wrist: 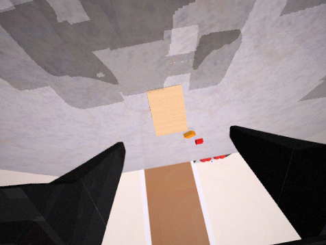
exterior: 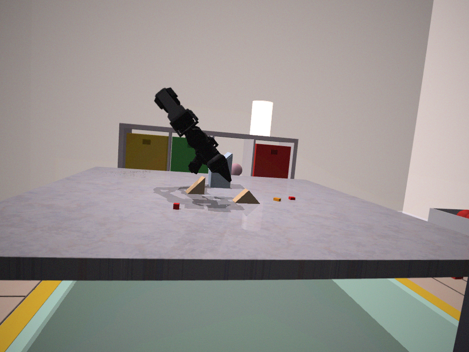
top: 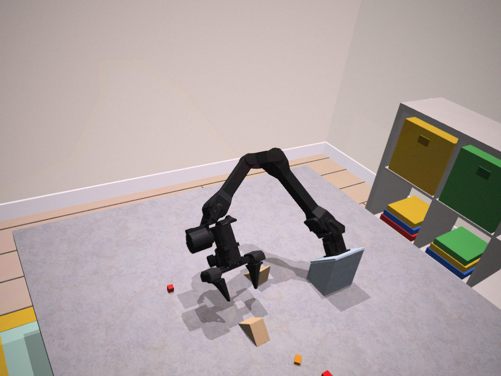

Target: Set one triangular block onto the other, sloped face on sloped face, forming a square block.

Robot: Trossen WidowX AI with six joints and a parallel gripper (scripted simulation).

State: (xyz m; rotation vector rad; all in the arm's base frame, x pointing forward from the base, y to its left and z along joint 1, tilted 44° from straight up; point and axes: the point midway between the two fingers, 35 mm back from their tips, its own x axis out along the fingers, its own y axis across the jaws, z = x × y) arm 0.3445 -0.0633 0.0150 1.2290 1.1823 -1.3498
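My gripper tip is 70 mm to the right of the block and 60 mm above it. Round my gripper tip: orange cube 40 mm behind, 210 mm to the left, 70 mm below.
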